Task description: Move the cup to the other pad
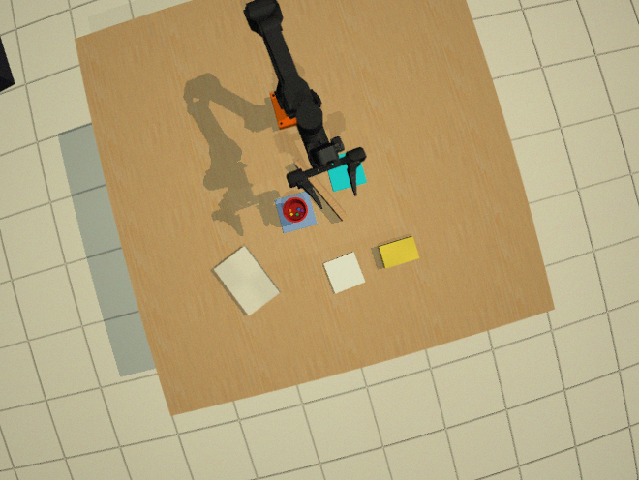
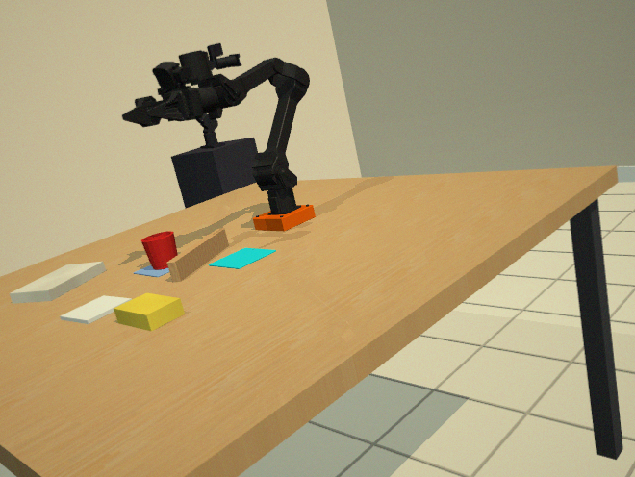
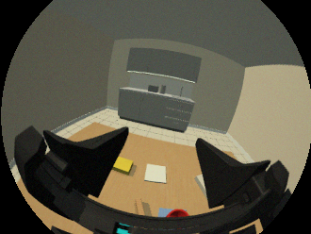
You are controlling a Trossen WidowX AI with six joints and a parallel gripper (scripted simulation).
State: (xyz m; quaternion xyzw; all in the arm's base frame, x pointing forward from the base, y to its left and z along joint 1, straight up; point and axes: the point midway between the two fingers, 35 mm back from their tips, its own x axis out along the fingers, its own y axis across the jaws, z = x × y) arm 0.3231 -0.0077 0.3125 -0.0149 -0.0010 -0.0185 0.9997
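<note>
My gripper tip is 31 cm above the red cup, 11 cm to the left of it and 5 cm past it. From my gripper tip the other things lie so: wooden bar: 33 cm below, 8 cm behind, 1 cm to the right; then blue pad: 35 cm below, 11 cm to the right, 5 cm behind; then white tile: 34 cm below, 19 cm ahead, 4 cm to the right.
</note>
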